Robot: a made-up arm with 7 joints.
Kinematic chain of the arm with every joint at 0, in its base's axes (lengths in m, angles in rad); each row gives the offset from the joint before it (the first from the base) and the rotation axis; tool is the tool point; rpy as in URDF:
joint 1: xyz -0.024 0.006 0.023 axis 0 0.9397 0.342
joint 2: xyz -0.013 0 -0.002 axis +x
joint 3: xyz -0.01 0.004 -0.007 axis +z
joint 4: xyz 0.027 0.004 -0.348 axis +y
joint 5: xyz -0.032 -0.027 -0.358 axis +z
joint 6: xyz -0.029 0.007 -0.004 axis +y
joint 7: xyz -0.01 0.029 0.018 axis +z
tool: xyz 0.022 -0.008 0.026 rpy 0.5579 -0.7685 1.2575
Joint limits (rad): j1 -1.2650..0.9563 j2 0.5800..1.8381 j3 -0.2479..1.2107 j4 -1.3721..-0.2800 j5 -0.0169..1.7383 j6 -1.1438..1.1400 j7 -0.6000..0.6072
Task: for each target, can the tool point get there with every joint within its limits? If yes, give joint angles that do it. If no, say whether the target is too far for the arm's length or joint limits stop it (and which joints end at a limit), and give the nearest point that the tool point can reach.
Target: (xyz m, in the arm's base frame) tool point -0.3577 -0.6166 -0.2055
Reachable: no: joint limits stop it (at a limit: joint 1, joint 2, joint 3, joint 4, joint 5, joint 7) | nearest point -0.2519 0.1261 -0.4899 | short by 0.802 m
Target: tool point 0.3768 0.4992 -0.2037
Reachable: yes | joints -0.6735 0.9440 0.0549 -0.4144 0.1983 -0.1603 0.2082
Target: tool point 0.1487 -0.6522 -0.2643
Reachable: no: joint limits stop it (at a limit: joint 2, joint 3, joint 4, joint 5, joint 6, joint 7) | nearest point 0.5289 -0.0044 -0.1337 | short by 0.762 m
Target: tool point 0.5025 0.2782 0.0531
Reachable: yes | joints -0.8551 0.8266 0.1158 -1.2105 0.6741 0.6135 -0.3789
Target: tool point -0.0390 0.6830 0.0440
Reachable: yes | joints 0.3191 1.5554 0.6521 -0.3630 0.7411 -0.0194 -0.1533
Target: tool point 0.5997 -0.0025 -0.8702
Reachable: no: too far | nearest point 0.3802 0.2006 -0.4831 | short by 0.489 m
